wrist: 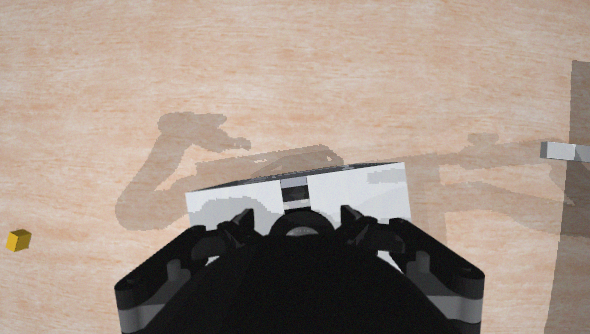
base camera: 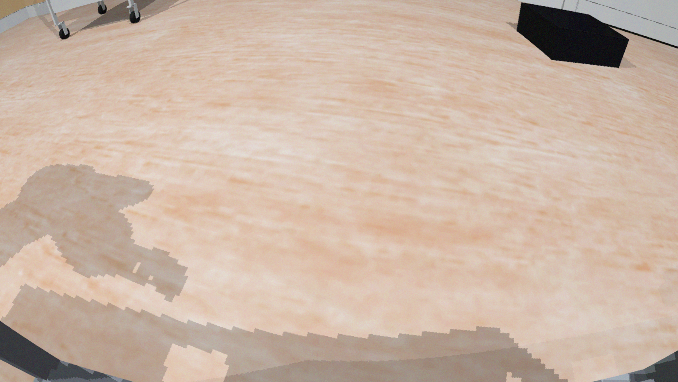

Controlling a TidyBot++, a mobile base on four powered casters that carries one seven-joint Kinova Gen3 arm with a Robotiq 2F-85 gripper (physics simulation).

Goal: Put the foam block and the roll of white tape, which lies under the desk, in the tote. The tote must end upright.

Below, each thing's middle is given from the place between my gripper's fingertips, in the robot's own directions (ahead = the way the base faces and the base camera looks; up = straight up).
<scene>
My hand is 950 mm short of the black box (base camera: 583,39), 660 mm to the left of it and 530 mm above it.
</scene>
